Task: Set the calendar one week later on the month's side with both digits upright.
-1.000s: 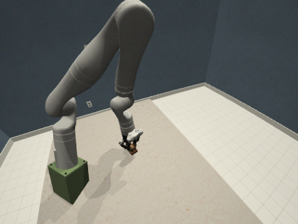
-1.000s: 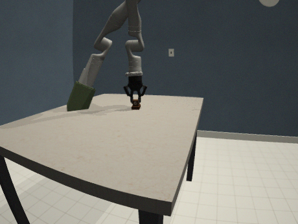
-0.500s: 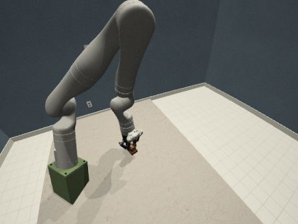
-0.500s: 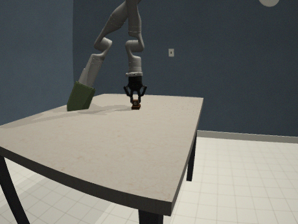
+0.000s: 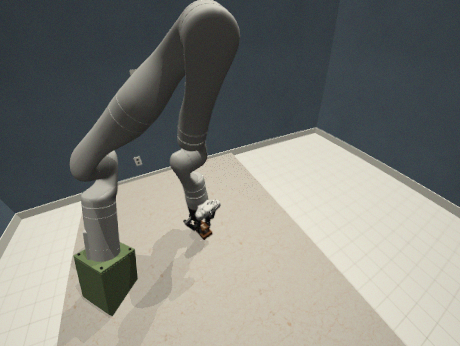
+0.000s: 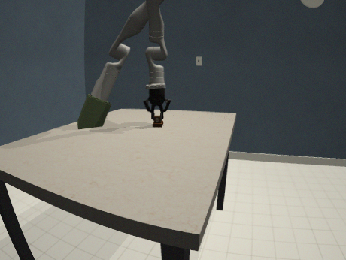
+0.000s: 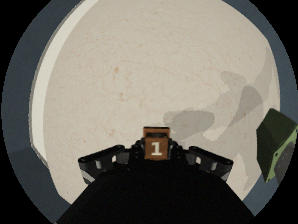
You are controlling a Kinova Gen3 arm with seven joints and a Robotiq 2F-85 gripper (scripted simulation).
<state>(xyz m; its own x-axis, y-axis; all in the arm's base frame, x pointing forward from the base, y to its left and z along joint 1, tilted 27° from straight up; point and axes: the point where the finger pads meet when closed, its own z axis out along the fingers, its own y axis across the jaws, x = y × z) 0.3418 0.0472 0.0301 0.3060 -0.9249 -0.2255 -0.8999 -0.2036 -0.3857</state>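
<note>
The brown calendar tray is 4 cm below my hand, 2 cm to the left of it and 1 cm behind it. Also, from my hand: brown digit cube: 1 cm below.
</note>
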